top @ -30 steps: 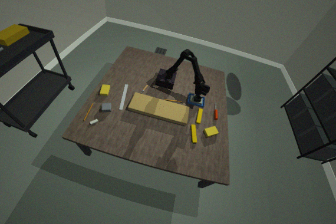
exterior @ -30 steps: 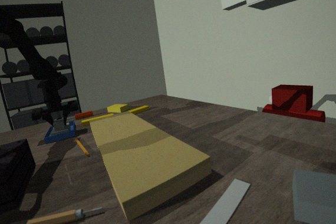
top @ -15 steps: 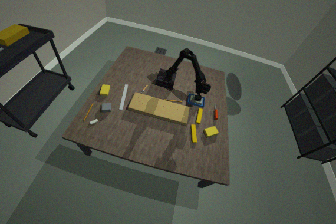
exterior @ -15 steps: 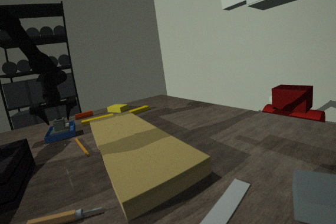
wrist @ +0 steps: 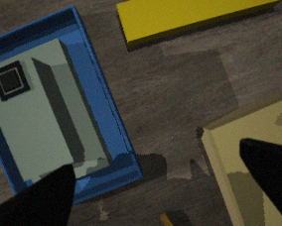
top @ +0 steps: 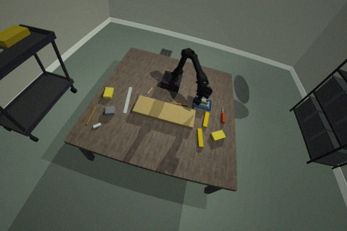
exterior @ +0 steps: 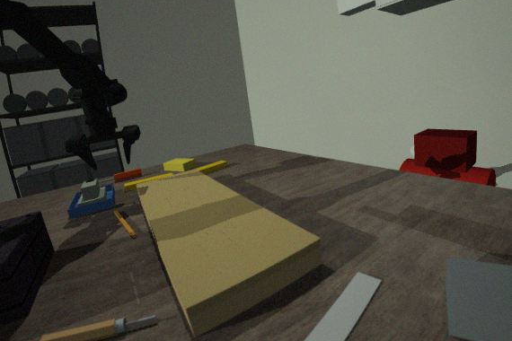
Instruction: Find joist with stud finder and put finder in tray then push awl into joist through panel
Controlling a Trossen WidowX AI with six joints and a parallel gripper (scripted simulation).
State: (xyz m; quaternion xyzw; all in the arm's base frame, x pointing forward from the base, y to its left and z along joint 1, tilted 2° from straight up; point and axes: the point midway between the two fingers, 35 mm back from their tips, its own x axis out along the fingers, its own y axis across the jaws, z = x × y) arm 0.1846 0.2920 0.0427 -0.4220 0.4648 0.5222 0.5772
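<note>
Right now my gripper tip is 480 mm to the left of the awl, 90 mm above it and 40 mm short of it. Also, from my gripper tip: grey stud finder: 80 mm behind, 50 mm to the left, 50 mm below; then blue tray: 90 mm below, 80 mm behind, 40 mm to the left; then square light: 90 mm behind, 70 mm to the left, 40 mm below.
</note>
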